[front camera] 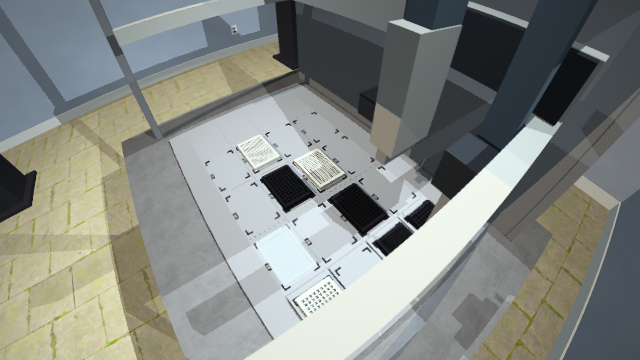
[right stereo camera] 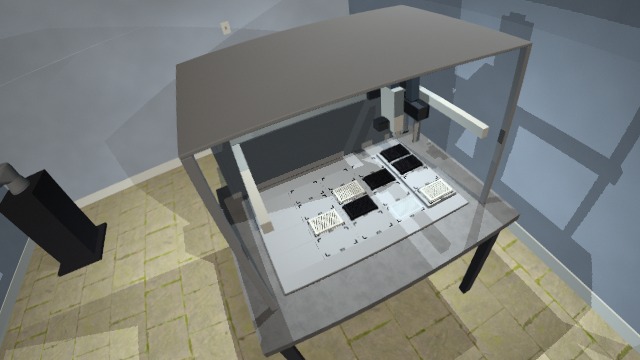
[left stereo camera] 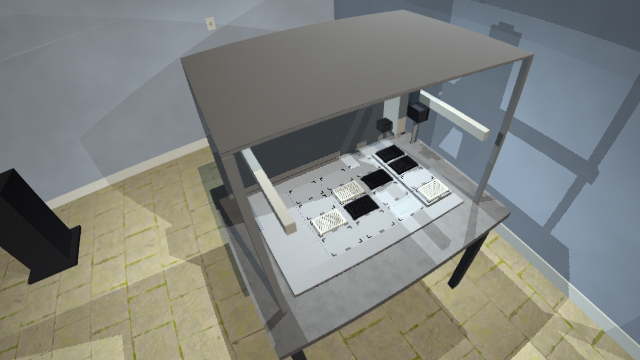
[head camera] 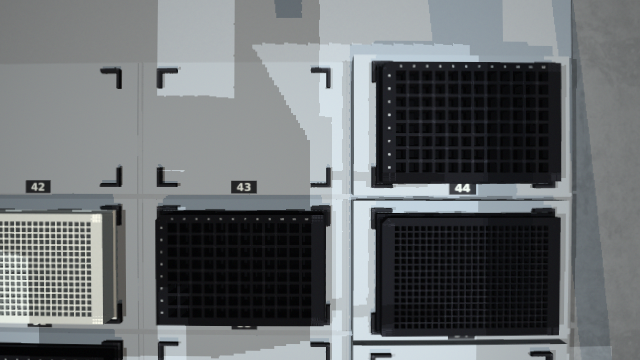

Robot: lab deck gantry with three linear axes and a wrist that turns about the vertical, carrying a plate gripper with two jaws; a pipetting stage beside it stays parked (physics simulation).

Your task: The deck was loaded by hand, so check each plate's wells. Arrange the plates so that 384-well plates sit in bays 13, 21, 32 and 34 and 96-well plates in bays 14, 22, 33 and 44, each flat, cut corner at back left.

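Seen in the pictures: gripper, fingertip midpoint: (right stereo camera: pixel 410 136) (left stereo camera: pixel 407 137); robot's base at its link origin: (front camera: pixel 206 163) (right stereo camera: pixel 327 255) (left stereo camera: pixel 333 255).
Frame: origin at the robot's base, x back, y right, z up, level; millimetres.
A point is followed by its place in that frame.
Observation:
In the head view a black 96-well plate (head camera: pixel 470 120) {x -554, y -365, z 29 mm} (front camera: pixel 420 214) {x -512, y -351, z 29 mm} lies flat in bay 44, a black 384-well plate (head camera: pixel 470 275) {x -555, y -258, z 28 mm} (front camera: pixel 394 237) {x -514, y -256, z 27 mm} in 34, a black 96-well plate (head camera: pixel 240 270) {x -393, y -257, z 14 mm} (front camera: pixel 357 207) {x -394, y -252, z 12 mm} in 33 and a white 384-well plate (head camera: pixel 45 270) {x -246, y -256, z 14 mm} (front camera: pixel 320 169) {x -238, y -255, z 12 mm} in 32. In the front view a white plate (front camera: pixel 258 151) {x -71, y -150, z 14 mm} lies in 21, a black plate (front camera: pixel 286 187) {x -237, y -146, z 13 mm} in 22, a clear plate (front camera: pixel 286 255) {x -397, y -43, z 11 mm} in 13 and a white wide-welled plate (front camera: pixel 317 297) {x -514, y -40, z 18 mm} in 14. My gripper (left stereo camera: pixel 408 138) {x -581, y -280, z 160 mm} (right stereo camera: pixel 410 136) {x -581, y -280, z 160 mm} is raised at the back right, open, holding no plate; its rear jaw is mostly hidden.
The pale pipetting stage (front camera: pixel 412 90) (right stereo camera: pixel 392 110) stands beside the gripper. A pale gantry beam (front camera: pixel 400 255) {x -611, y -37, z 400 mm} crosses the front view and hides part of bay 14's plate. Bays 42 and 43 hold no plate. A frame post (left stereo camera: pixel 505 125) {x -703, y 109, z 412 mm} stands at the right.

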